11 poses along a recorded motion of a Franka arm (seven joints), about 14 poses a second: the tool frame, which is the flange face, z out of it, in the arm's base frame.
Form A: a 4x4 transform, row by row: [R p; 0 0 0 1], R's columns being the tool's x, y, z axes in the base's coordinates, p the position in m. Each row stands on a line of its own.
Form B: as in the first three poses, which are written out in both.
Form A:
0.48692 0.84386 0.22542 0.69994
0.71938 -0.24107 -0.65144 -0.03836
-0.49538 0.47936 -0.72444 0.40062
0 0 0 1
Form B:
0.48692 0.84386 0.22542 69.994
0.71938 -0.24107 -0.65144 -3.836
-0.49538 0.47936 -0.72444 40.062
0 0 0 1

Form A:
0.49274 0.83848 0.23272 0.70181
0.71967 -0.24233 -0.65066 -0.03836
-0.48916 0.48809 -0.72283 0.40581
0 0 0 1
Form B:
0.49274 0.83848 0.23272 70.181
0.71967 -0.24233 -0.65066 -3.836
-0.48916 0.48809 -0.72283 40.581
0 0 0 1

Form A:
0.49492 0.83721 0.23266 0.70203
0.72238 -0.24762 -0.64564 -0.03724
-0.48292 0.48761 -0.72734 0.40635
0 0 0 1
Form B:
0.49492 0.83721 0.23266 70.203
0.72238 -0.24762 -0.64564 -3.724
-0.48292 0.48761 -0.72734 40.635
0 0 0 1

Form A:
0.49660 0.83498 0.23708 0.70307
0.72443 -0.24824 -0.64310 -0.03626
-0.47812 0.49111 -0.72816 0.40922
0 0 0 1
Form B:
0.49660 0.83498 0.23708 70.307
0.72443 -0.24824 -0.64310 -3.626
-0.47812 0.49111 -0.72816 40.922
0 0 0 1

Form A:
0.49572 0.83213 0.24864 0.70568
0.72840 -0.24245 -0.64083 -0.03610
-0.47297 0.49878 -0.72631 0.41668
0 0 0 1
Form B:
0.49572 0.83213 0.24864 70.568
0.72840 -0.24245 -0.64083 -3.610
-0.47297 0.49878 -0.72631 41.668
0 0 0 1

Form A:
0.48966 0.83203 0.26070 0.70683
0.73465 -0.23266 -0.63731 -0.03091
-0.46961 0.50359 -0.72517 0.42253
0 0 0 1
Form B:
0.48966 0.83203 0.26070 70.683
0.73465 -0.23266 -0.63731 -3.091
-0.46961 0.50359 -0.72517 42.253
0 0 0 1

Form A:
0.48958 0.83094 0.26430 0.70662
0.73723 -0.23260 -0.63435 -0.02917
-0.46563 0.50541 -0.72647 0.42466
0 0 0 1
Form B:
0.48958 0.83094 0.26430 70.662
0.73723 -0.23260 -0.63435 -2.917
-0.46563 0.50541 -0.72647 42.466
0 0 0 1

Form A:
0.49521 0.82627 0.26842 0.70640
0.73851 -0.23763 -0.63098 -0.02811
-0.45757 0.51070 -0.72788 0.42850
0 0 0 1
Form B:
0.49521 0.82627 0.26842 70.640
0.73851 -0.23763 -0.63098 -2.811
-0.45757 0.51070 -0.72788 42.850
0 0 0 1

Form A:
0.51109 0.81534 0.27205 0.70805
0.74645 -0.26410 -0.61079 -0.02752
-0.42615 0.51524 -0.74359 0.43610
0 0 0 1
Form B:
0.51109 0.81534 0.27205 70.805
0.74645 -0.26410 -0.61079 -2.752
-0.42615 0.51524 -0.74359 43.610
0 0 0 1

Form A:
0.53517 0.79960 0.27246 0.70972
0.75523 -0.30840 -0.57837 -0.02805
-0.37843 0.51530 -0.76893 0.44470
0 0 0 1
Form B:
0.53517 0.79960 0.27246 70.972
0.75523 -0.30840 -0.57837 -2.805
-0.37843 0.51530 -0.76893 44.470
0 0 0 1

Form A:
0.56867 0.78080 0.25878 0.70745
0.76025 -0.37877 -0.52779 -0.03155
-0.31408 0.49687 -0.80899 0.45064
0 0 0 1
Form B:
0.56867 0.78080 0.25878 70.745
0.76025 -0.37877 -0.52779 -3.155
-0.31408 0.49687 -0.80899 45.064
0 0 0 1

